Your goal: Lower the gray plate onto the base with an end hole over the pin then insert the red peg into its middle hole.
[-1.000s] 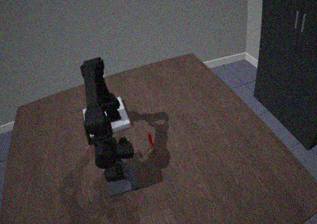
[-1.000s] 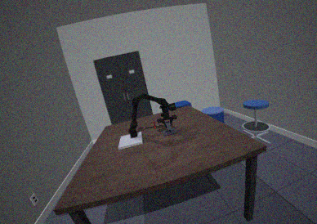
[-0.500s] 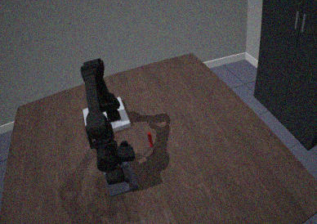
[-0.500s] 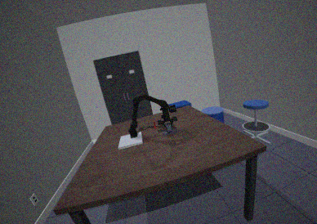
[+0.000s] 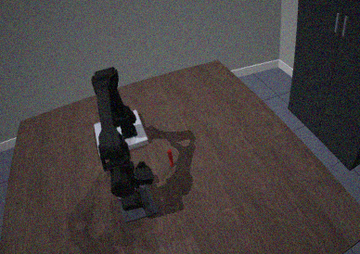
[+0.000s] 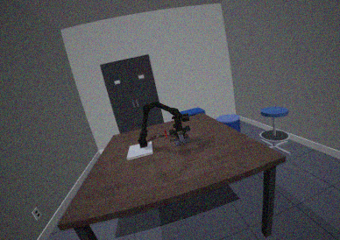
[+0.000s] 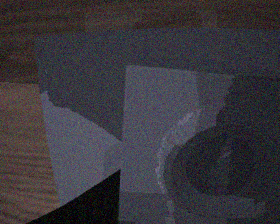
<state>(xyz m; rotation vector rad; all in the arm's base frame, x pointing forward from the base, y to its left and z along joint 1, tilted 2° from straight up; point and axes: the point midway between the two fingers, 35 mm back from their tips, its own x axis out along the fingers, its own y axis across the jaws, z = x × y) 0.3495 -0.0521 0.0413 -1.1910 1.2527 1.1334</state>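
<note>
Right now the gray plate is 3 cm above my gripper tip. From my gripper tip the other things lie so: gray base (2 cm to the left, 2 cm below); then red peg (12 cm behind, 17 cm to the left, 2 cm above).
</note>
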